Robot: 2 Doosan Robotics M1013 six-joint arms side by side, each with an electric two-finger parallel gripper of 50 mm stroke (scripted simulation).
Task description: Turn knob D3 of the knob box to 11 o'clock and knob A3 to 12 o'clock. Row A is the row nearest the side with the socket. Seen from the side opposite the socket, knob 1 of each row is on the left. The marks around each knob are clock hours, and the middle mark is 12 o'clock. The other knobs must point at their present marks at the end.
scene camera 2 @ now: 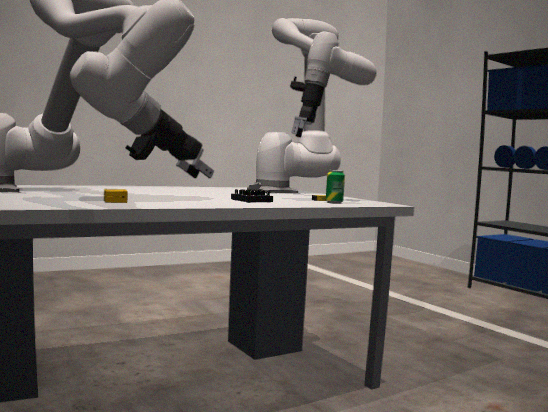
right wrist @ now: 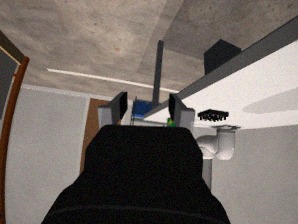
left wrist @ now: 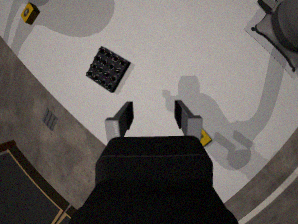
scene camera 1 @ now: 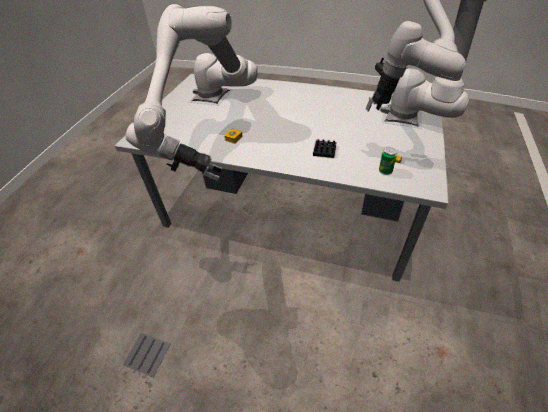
Labels:
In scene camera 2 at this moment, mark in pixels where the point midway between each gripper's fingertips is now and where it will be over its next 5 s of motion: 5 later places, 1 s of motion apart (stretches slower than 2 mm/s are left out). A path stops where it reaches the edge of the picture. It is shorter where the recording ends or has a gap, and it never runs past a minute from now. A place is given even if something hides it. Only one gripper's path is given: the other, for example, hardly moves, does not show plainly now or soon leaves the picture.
The left gripper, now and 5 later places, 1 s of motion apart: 296, 135; 291, 145; 280, 160; 260, 175; 248, 181; 241, 180

